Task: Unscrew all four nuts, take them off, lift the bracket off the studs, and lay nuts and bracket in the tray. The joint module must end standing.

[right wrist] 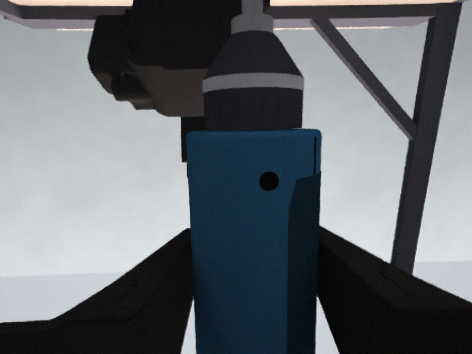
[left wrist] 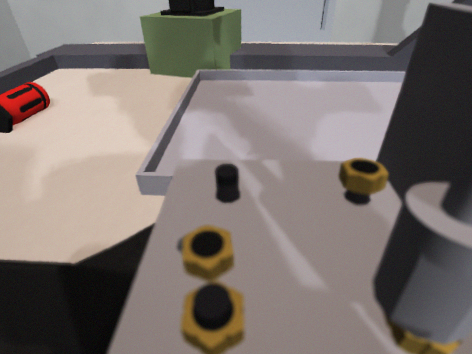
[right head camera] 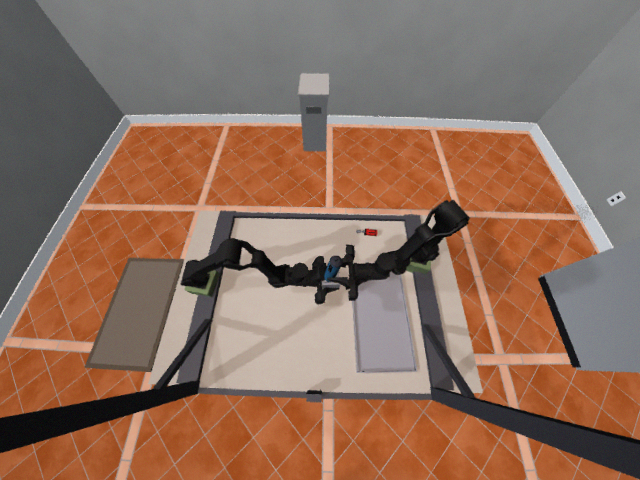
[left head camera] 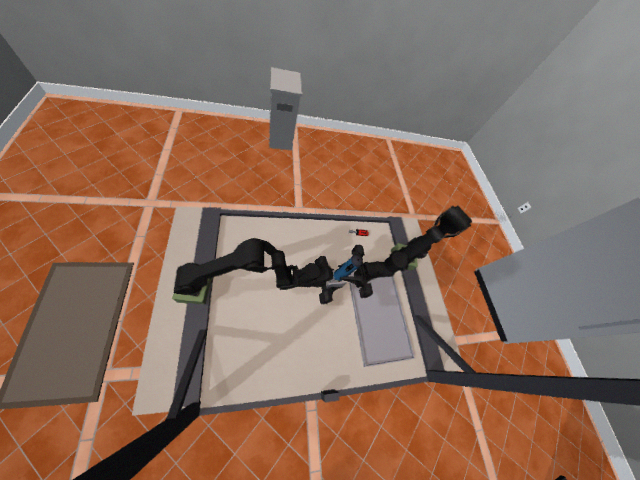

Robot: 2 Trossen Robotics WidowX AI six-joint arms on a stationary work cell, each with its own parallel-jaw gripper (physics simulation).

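Places are measured from the left arm's base along level axes (x left, y back, z up), in millimetres.
Pixels of known places: left gripper, fingertip midpoint: [left wrist: 275, 217]; right gripper, fingertip midpoint: [right wrist: 251, 236] [right head camera: 326, 272] [left head camera: 338, 272]; left arm's base at its link origin: [right head camera: 200, 280] [left head camera: 191, 286]; right arm's base at its link origin: [left wrist: 193, 12] [right head camera: 419, 256].
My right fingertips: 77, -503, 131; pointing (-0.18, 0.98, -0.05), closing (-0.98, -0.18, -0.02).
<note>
Ahead of a thing's pixels: the offset from my right fingertips to its top centre, as dx, dy, dz. "spot": to the spot under its first point.
The grey bracket plate [left wrist: 310, 225] [left head camera: 336, 283] lies in front of my left wrist camera. Brass nuts @[+6, -37, -118] [left wrist: 363, 176] [left wrist: 212, 317] sit on studs at its far right and near left. Another nut @[+39, -8, -122] [left wrist: 207, 251] lies beside the near-left one, and the far-left stud @[+40, -30, -119] [left wrist: 227, 182] is bare. A grey socket @[spot: +5, +1, -107] [left wrist: 430, 270] covers most of a fourth nut @[-1, -3, -122] [left wrist: 425, 342]. My left gripper [left head camera: 324, 279] [right head camera: 320, 279] is shut on the joint module, mostly hidden below the plate. My right gripper [right wrist: 251, 236] [right head camera: 351, 272] is shut on the blue power driver @[+2, -15, +119] [right wrist: 240, 200] [left head camera: 345, 268] [right head camera: 331, 268].
The shallow grey tray @[-71, -236, -178] [left head camera: 385, 330] [right head camera: 385, 330] [left wrist: 300, 105] lies beyond the bracket, towards the right arm's side. A red-handled tool @[+292, -151, -164] [left head camera: 362, 232] [right head camera: 370, 232] [left wrist: 27, 102] lies at the back right of the table. Dark frame rails [right head camera: 315, 395] edge the table.
</note>
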